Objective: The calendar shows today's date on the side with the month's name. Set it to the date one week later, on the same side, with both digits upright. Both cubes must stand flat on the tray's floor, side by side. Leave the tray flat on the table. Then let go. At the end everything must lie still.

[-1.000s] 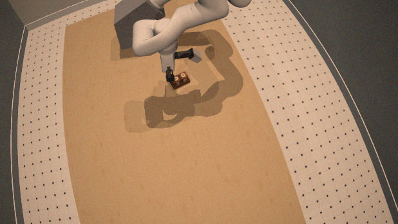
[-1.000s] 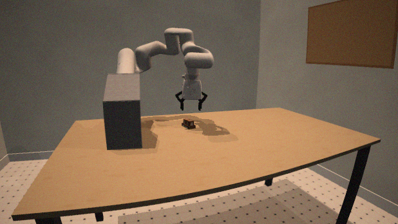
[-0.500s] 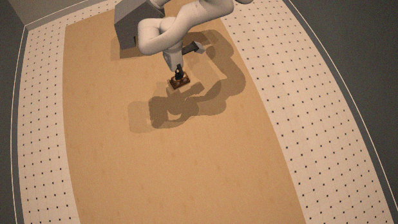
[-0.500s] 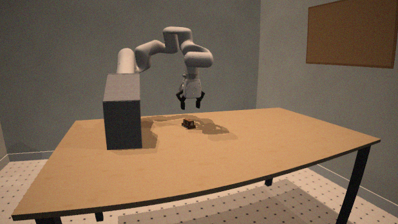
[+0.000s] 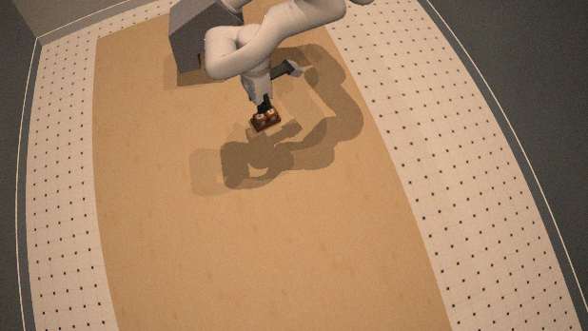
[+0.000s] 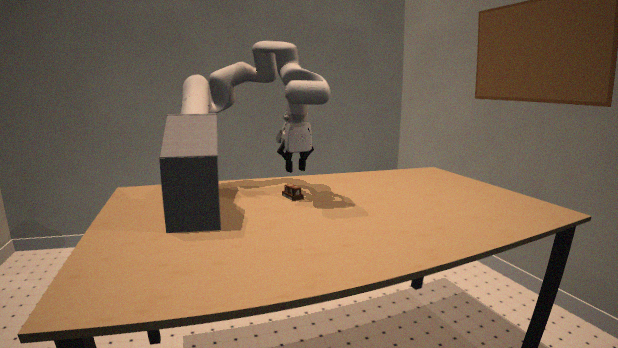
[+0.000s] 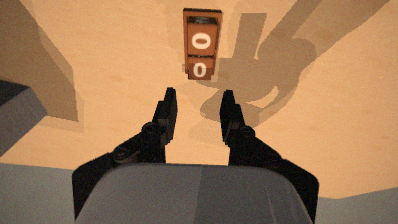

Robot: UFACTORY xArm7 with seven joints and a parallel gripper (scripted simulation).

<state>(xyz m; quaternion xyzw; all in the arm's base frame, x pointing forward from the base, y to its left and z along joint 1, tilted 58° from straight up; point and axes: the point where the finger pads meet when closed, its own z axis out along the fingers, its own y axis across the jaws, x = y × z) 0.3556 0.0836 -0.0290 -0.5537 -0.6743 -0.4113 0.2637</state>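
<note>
The brown tray is 10 mm behind my hand, 20 mm to the left of it and 110 mm below it.
</note>
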